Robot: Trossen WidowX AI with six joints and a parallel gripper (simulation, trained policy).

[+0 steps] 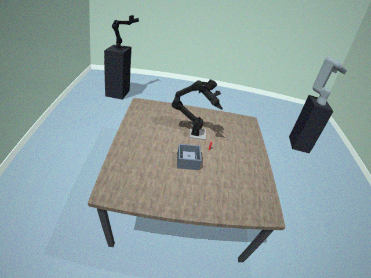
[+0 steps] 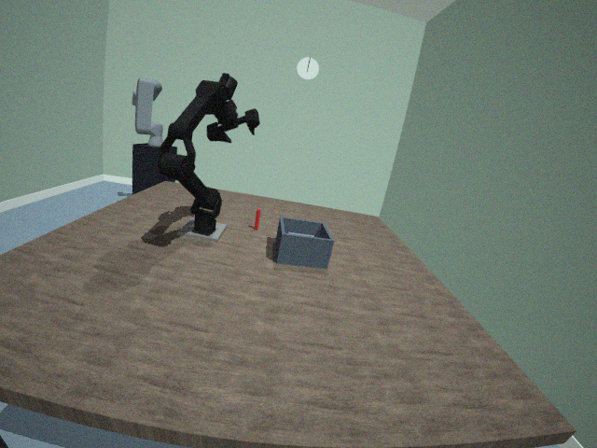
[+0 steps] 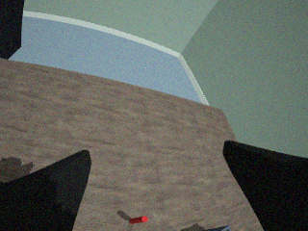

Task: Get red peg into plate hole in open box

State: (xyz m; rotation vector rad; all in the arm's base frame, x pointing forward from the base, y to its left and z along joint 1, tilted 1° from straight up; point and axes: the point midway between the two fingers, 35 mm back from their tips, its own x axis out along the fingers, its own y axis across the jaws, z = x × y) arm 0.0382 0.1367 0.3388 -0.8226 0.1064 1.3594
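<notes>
Right now the red peg is 10 cm ahead of my gripper tip, 2 cm to the right of it and 29 cm below it. From my gripper tip the other things lie so: grey-blue box 29 cm ahead, 16 cm to the right, 31 cm below; light grey plate 29 cm ahead, 16 cm to the right, 29 cm below.
</notes>
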